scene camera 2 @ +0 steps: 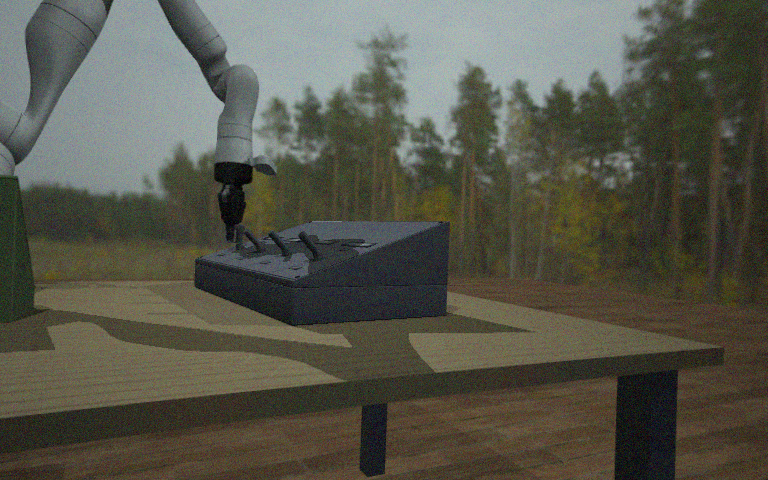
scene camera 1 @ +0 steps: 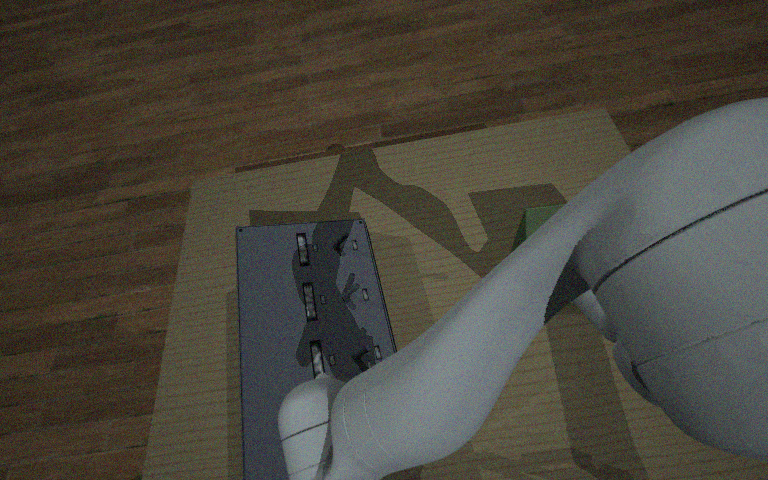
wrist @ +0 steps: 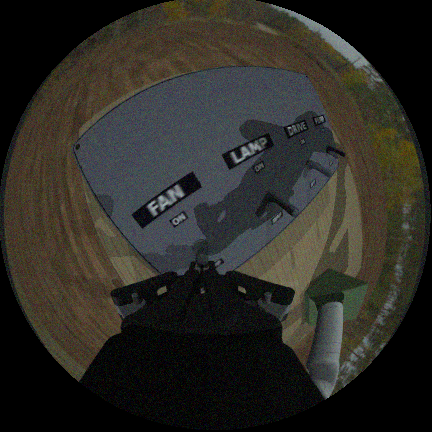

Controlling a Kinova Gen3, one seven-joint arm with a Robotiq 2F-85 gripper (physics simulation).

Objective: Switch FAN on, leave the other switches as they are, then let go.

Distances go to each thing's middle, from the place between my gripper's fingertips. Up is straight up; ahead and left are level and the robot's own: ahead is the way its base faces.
Labels:
Right now the sloped switch panel [scene camera 1: 294,322] is 160 mm to the right of my hand, 120 mm ahead of it and 20 mm below it.

